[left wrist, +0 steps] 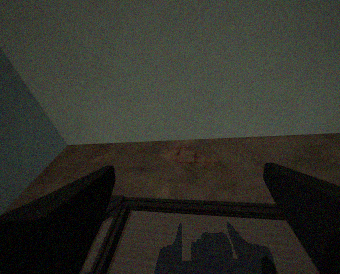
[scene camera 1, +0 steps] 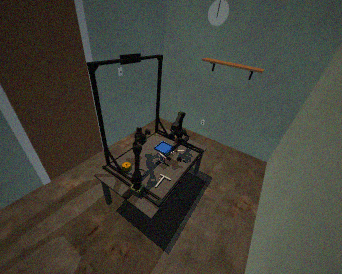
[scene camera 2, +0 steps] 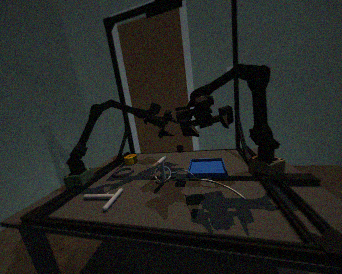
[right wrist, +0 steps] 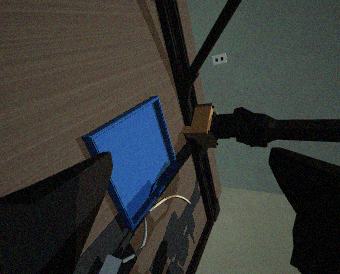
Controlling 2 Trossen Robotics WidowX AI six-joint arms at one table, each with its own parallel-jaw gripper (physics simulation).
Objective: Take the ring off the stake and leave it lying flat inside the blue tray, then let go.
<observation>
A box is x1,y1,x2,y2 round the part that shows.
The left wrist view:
my left gripper: [0,163,339,273]
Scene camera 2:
my left gripper: [179,95,233,136]
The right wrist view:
my right gripper: [0,147,339,273]
</observation>
